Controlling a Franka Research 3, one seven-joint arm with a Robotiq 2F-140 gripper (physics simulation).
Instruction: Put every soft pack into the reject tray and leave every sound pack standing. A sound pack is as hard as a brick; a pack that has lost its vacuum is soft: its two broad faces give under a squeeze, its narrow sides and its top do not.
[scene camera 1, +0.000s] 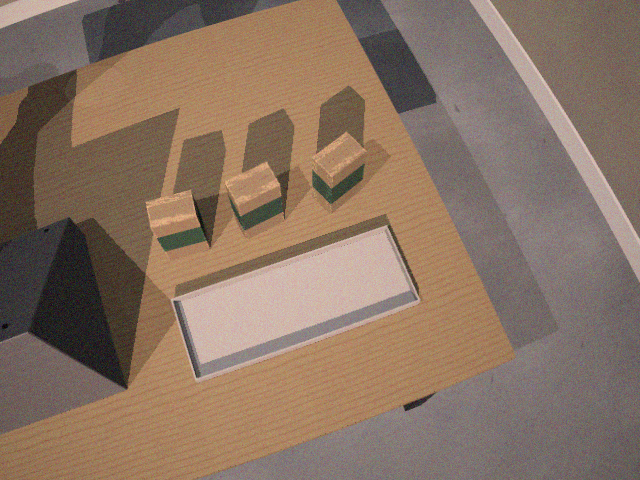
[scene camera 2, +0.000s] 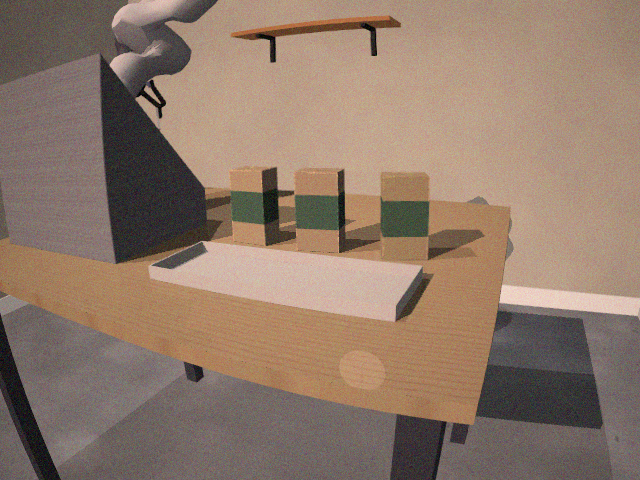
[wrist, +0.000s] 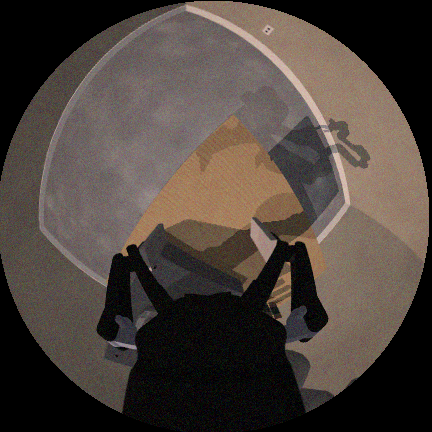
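Observation:
Three tan packs with green bands stand upright in a row, apart from each other: the left pack (scene camera 1: 174, 214) (scene camera 2: 248, 206), the middle pack (scene camera 1: 254, 188) (scene camera 2: 316, 211) and the right pack (scene camera 1: 338, 160) (scene camera 2: 404, 218). Their looks do not tell soft from hard. The white reject tray (scene camera 1: 299, 304) (scene camera 2: 289, 281) lies in front of them and is empty. My gripper (wrist: 207, 229) is open and empty, high up and away from the packs. In scene camera 2 it is partly hidden behind the grey block; in scene camera 1 it does not show.
A tall grey block (scene camera 1: 77, 304) (scene camera 2: 56, 170) with a sloping side stands left of the packs and tray. The arm (scene camera 2: 152, 56) is behind it. A wall shelf (scene camera 2: 315, 26) hangs at the back. The table's right edge lies beyond the right pack.

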